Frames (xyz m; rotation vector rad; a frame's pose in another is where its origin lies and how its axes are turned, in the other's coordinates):
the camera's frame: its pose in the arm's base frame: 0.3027 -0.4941 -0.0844 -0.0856 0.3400 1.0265
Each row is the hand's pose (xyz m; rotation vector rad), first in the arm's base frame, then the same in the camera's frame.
Working: the arm's base frame: its pose in the camera's frame: 0.2377 0.5214 0.1204 0.0856 -0.3400 -1.0265

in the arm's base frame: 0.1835 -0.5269 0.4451 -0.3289 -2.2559 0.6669
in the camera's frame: -0.2509 0.1310 0.4643 -1.4980 -2.0147 -0.0429
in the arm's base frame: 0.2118 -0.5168 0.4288 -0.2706 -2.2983 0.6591
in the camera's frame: -0.2241 0.1108 0.4579 -1.4704 -2.0798 -0.0265
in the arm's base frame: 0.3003 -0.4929 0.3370 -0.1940 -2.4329 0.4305
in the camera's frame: -0.1337 0.0399 0.3976 -1.4723 -2.2726 -0.1893
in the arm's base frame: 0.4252 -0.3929 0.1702 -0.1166 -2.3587 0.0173
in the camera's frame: 0.0603 -0.0291 0.2926 -1.3439 -2.3456 -0.6351
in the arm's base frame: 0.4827 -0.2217 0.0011 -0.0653 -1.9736 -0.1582
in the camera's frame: 0.2819 -0.0039 0.1855 -1.0533 -2.0833 -0.9631
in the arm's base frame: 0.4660 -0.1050 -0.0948 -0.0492 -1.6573 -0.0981
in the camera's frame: 0.4006 0.0624 0.1176 -0.8552 -1.8087 -0.9952
